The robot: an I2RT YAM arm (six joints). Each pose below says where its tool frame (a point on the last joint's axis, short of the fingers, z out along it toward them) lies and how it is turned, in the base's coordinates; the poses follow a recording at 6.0 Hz.
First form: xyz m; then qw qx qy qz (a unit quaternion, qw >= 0).
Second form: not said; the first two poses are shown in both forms.
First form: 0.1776 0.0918 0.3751 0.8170 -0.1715 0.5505 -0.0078
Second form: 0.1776 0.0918 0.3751 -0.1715 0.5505 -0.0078 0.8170
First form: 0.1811 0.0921 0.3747 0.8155 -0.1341 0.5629 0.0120
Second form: 0.1811 0.0921 0.3747 -0.1341 0.5629 0.0120 0.8155
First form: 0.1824 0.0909 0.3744 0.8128 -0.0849 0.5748 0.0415
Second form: 0.1824 0.0909 0.3744 -0.0849 0.5748 0.0415 0.8128
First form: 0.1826 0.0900 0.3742 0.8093 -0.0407 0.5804 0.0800
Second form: 0.1826 0.0900 0.3742 -0.0407 0.5804 0.0800 0.8093
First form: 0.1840 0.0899 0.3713 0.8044 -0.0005 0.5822 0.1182
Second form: 0.1840 0.0899 0.3713 -0.0005 0.5822 0.1182 0.8044
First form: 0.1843 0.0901 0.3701 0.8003 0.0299 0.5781 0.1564
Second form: 0.1843 0.0901 0.3701 0.0299 0.5781 0.1564 0.8003
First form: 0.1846 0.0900 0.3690 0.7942 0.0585 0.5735 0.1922
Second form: 0.1846 0.0900 0.3690 0.0585 0.5735 0.1922 0.7942
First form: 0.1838 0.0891 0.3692 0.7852 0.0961 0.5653 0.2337
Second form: 0.1838 0.0891 0.3692 0.0961 0.5653 0.2337 0.7852
